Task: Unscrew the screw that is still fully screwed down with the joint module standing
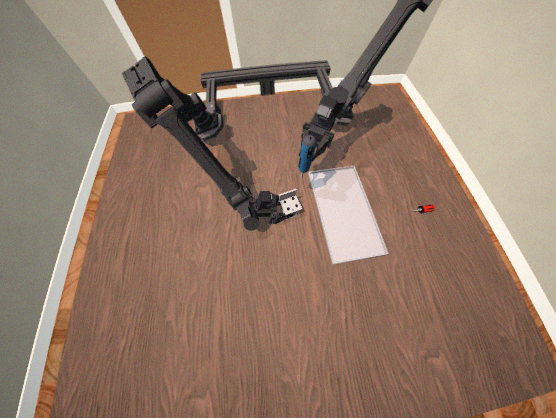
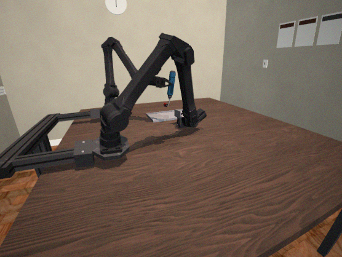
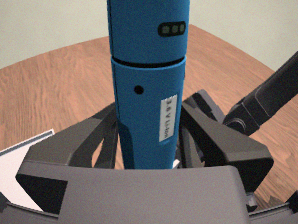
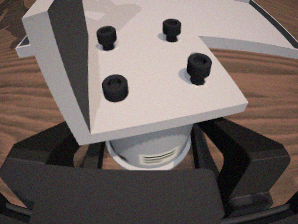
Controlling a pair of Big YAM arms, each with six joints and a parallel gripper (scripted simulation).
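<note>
My right gripper is now 1 cm below the joint module body. The rest, counted from my right hand: bracket: 5 cm above; flat tray: 23 cm to the left, 3 cm ahead, 2 cm below; small red-handled screwdriver: 57 cm to the left, 7 cm ahead, 1 cm below.
</note>
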